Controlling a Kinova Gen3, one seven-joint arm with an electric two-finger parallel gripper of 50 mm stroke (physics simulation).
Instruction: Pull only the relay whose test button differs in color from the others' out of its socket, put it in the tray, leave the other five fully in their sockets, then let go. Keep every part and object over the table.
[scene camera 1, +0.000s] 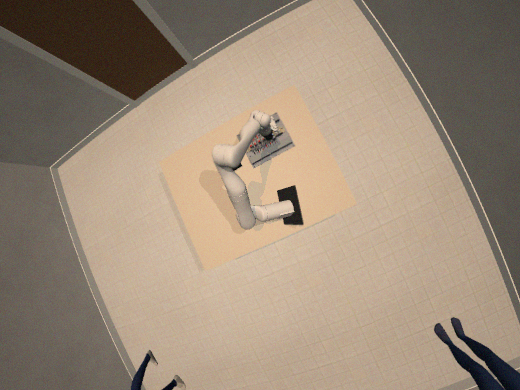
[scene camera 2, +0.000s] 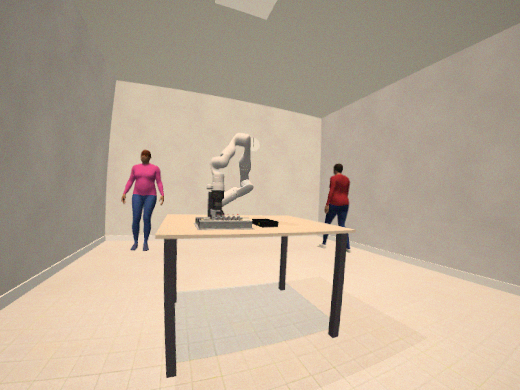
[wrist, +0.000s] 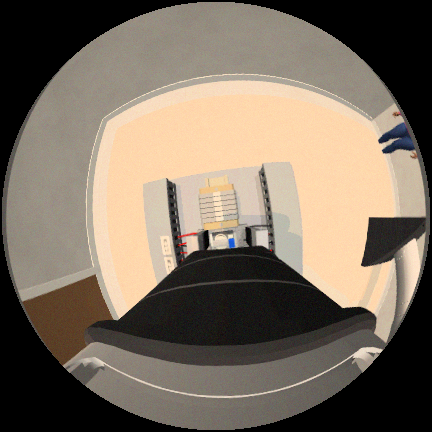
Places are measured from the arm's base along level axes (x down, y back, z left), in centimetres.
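Where they show: gripper, between the fingertips: (scene camera 1: 272, 135) (wrist: 226, 236); arm's base, origin of its link: (scene camera 1: 289, 207).
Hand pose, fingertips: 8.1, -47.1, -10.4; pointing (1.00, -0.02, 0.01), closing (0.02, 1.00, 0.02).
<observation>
Each offset is from my fingertips to the top centre of the thing, as dx, dy, dz. "spot": to the spot under its first point. Level surfaces: height alone.
A clear-topped relay {-3.9, -0.4, +0.3} (wrist: 219, 239) with a blue test button {-3.9, +0.5, +0.3} (wrist: 231, 243) sits in the socket row, just past the terminal blocks. My gripper (scene camera 1: 270, 136) (scene camera 2: 216, 215) (wrist: 226, 236) is open, with a finger on either side of this relay and nothing gripped. The gripper body hides the other relays in the wrist view, and their button colors are too small to tell in the scene views. The grey panel (scene camera 1: 258, 162) (scene camera 2: 225, 225) (wrist: 153, 205) bears the sockets. The black tray {-0.4, +0.4, +33.7} (scene camera 2: 265, 223) (scene camera 1: 238, 167) lies beside the panel, mostly hidden by the arm in scene camera 1.
Beige-ended terminal blocks {-1.5, -0.7, -4.3} (wrist: 218, 205) stand beyond the relay. Slotted wire ducts {spot: +0.8, -7.7, -4.3} (wrist: 172, 210) {-1.2, +8.4, +5.6} (wrist: 266, 200) run along both sides, with red wires {spot: +1.6, -5.8, -0.5} (wrist: 188, 234) at the left one. The arm stands on a black base plate (scene camera 1: 298, 217). Two people (scene camera 2: 145, 175) (scene camera 2: 340, 190) are beyond the table {dx +3.1} (scene camera 2: 300, 227).
</observation>
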